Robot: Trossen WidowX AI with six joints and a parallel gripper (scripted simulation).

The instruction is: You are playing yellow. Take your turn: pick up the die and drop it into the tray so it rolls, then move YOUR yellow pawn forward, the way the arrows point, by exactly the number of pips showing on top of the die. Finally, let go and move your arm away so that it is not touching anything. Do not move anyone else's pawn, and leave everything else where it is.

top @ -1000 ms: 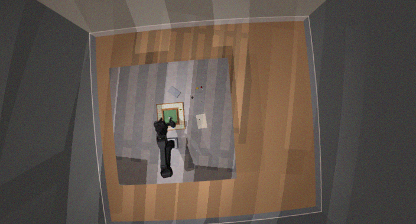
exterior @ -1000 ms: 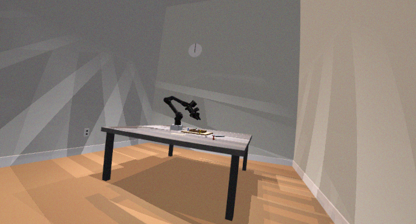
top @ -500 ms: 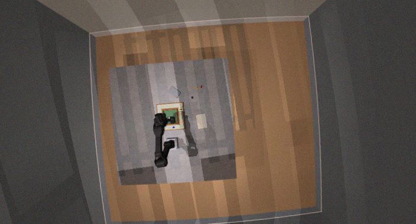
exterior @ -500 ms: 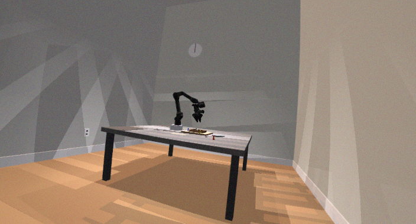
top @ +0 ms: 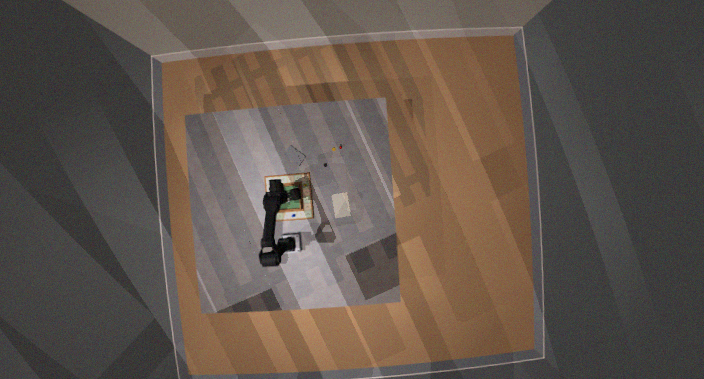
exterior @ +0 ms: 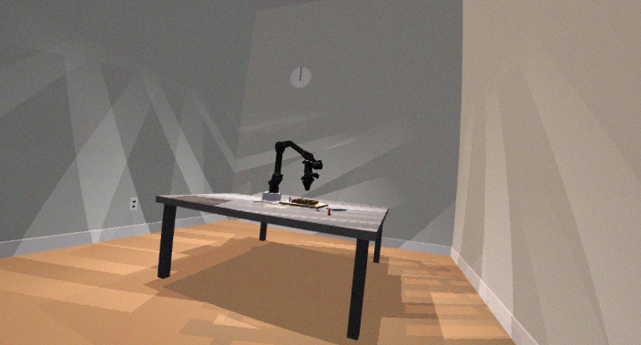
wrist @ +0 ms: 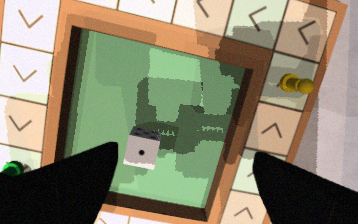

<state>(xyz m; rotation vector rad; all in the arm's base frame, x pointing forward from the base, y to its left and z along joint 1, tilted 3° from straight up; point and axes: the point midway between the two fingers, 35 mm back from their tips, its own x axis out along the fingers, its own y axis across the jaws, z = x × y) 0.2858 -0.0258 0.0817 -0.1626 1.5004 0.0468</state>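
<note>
Right now my gripper tip is 5 cm short of the yellow pawn, 9 cm to the left of it and 8 cm above it. The rest, counted from my gripper tip: blue pawn (13 cm behind, 8 cm below); white die (3 cm behind, 2 cm to the left, 8 cm below); green tray (2 cm behind, 2 cm to the left, 10 cm below).
</note>
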